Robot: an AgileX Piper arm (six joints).
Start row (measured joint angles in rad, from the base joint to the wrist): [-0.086, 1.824, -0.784, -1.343, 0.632, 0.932]
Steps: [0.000, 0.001, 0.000, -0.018, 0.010, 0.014]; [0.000, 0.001, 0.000, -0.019, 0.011, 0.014]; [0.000, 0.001, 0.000, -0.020, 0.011, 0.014]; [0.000, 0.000, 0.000, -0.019, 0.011, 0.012]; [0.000, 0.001, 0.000, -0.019, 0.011, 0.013]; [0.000, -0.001, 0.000, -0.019, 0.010, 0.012]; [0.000, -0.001, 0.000, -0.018, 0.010, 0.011]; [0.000, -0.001, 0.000, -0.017, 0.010, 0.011]
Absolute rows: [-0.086, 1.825, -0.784, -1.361, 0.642, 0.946]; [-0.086, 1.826, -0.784, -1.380, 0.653, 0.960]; [-0.086, 1.827, -0.784, -1.400, 0.664, 0.974]; [-0.086, 1.827, -0.784, -1.419, 0.675, 0.986]; [-0.086, 1.828, -0.784, -1.438, 0.686, 0.999]; [-0.086, 1.827, -0.784, -1.457, 0.696, 1.011]; [-0.086, 1.826, -0.784, -1.475, 0.706, 1.022]; [-0.086, 1.825, -0.784, -1.492, 0.716, 1.033]
